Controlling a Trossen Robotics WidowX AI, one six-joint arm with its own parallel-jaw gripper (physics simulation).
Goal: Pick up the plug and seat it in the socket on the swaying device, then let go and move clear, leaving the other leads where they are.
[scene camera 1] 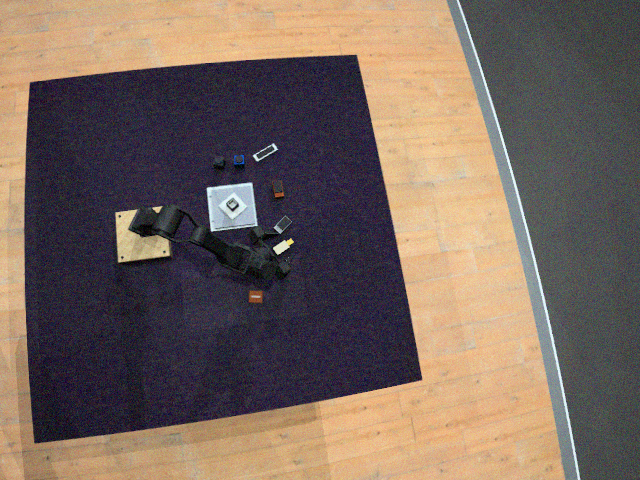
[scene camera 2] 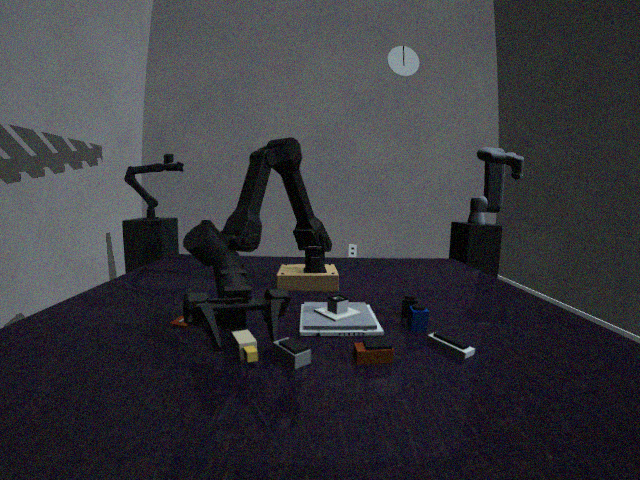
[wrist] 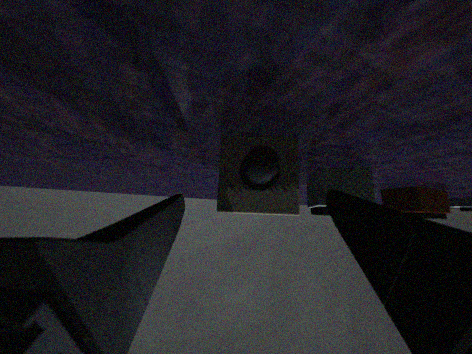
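The cream plug with a yellow tip [scene camera 1: 281, 248] [scene camera 2: 245, 341] [wrist: 230, 172] lies on the dark mat; its rear face with a dark round spot faces the wrist camera. My gripper [scene camera 1: 283, 248] [scene camera 2: 246, 343] [wrist: 254, 198] is open, low over the mat, with its fingers spread on either side of the plug's line. In the wrist view the plug shows between the fingertips; contact cannot be made out. The socket [scene camera 1: 232, 204] [scene camera 2: 338, 304] is a small grey block on a white diamond plate, on top of the pale flat device [scene camera 1: 244, 223] [scene camera 2: 316, 331].
A grey connector [scene camera 1: 282, 224] [scene camera 2: 294, 353] [wrist: 342, 175] lies close beside the plug. Nearby are an orange-brown connector [scene camera 1: 278, 189] [scene camera 2: 373, 353] [wrist: 415, 198], a white strip [scene camera 1: 265, 152] [scene camera 2: 451, 345], a blue block [scene camera 1: 238, 160] [scene camera 2: 419, 318], a black block [scene camera 1: 219, 162] and an orange tile [scene camera 1: 255, 296].
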